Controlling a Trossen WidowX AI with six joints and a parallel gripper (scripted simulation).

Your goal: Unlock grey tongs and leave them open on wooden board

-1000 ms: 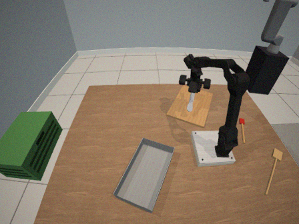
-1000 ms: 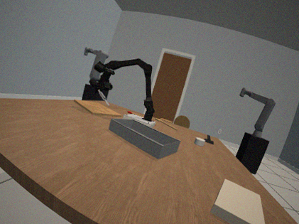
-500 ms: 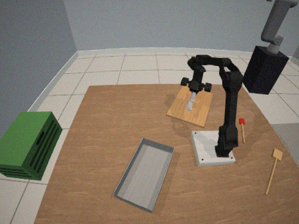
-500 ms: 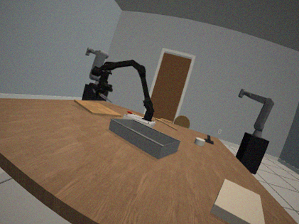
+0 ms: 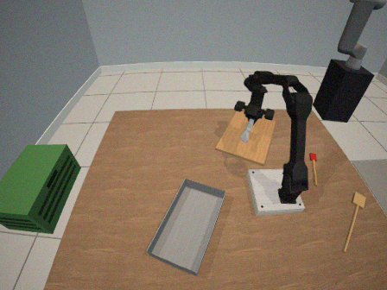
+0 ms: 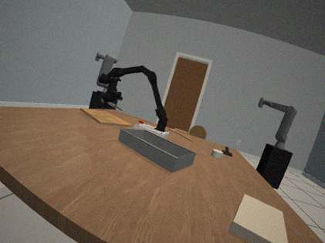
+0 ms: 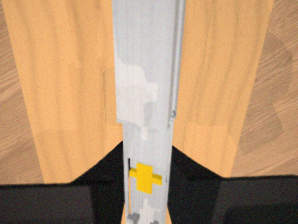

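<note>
My gripper tip is 40 mm below the yellow lock piece. The rest, counted from my gripper tip: beige block: 500 mm ahead, 900 mm to the left, 60 mm below; grey roasting tin: 260 mm ahead, 510 mm to the left, 50 mm below; wooden board: 70 mm below.
</note>
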